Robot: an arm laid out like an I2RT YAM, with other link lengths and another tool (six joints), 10 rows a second.
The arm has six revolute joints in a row. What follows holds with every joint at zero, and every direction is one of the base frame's. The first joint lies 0.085 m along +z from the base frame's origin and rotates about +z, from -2.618 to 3.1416 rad. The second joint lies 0.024 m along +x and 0.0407 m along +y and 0.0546 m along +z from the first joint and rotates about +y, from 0 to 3.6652 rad. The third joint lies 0.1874 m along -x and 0.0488 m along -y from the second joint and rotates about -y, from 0 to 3.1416 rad. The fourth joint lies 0.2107 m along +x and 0.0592 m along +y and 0.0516 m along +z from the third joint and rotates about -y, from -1.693 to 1.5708 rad. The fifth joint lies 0.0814 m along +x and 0.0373 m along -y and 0.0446 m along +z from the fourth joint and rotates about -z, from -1.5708 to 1.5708 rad. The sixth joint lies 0.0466 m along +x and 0.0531 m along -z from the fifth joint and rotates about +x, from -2.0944 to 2.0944 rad. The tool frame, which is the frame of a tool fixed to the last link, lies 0.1 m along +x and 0.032 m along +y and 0.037 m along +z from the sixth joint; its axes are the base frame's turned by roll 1.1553, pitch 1.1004 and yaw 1.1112 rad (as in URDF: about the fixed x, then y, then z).
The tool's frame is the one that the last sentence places.
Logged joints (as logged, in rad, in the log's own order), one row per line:
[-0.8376 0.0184 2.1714 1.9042 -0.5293 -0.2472]
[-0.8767 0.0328 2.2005 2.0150 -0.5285 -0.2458]
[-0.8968 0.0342 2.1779 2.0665 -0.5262 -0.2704]
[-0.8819 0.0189 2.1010 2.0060 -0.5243 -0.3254]
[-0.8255 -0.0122 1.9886 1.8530 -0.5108 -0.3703]
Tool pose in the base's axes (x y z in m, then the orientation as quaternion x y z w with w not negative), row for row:
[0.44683 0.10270 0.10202 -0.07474 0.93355 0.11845 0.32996]
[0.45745 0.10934 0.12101 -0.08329 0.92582 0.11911 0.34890]
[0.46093 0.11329 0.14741 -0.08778 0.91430 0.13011 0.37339]
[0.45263 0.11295 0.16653 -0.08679 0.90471 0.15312 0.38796]
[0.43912 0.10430 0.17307 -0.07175 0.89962 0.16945 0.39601]
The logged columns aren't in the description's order. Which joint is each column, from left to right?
Columns, left to right: joint 4, joint 1, joint 2, joint 3, joint 6, joint 5.
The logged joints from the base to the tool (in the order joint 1, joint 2, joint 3, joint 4, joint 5, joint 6), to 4 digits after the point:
[0.0184 2.1714 1.9042 -0.8376 -0.2472 -0.5293]
[0.0328 2.2005 2.0150 -0.8767 -0.2458 -0.5285]
[0.0342 2.1779 2.0665 -0.8968 -0.2704 -0.5262]
[0.0189 2.1010 2.0060 -0.8819 -0.3254 -0.5243]
[-0.0122 1.9886 1.8530 -0.8255 -0.3703 -0.5108]

